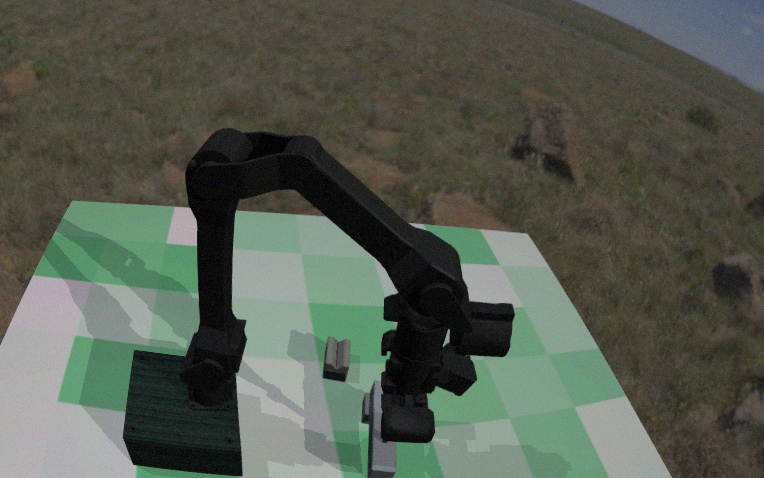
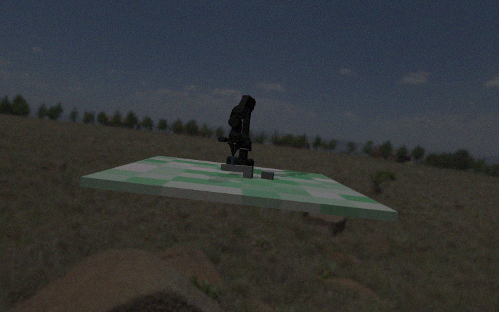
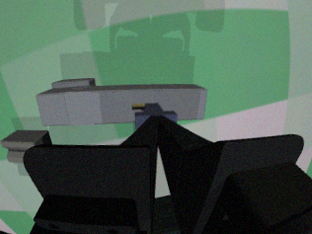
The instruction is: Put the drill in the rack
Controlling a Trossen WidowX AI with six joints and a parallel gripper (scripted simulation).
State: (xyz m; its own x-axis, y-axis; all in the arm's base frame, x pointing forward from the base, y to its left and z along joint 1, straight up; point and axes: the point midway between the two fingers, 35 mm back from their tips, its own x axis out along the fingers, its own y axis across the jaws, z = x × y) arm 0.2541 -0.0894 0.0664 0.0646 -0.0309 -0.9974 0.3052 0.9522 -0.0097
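My gripper tip is 3 cm above the blue key. Also, from my gripper tip: drill: 2 cm ahead, 6 cm to the left, 7 cm below; then rack: 1 cm behind, 22 cm to the left, 9 cm below; then grey housing block: 1 cm ahead, 4 cm to the left, 8 cm below.
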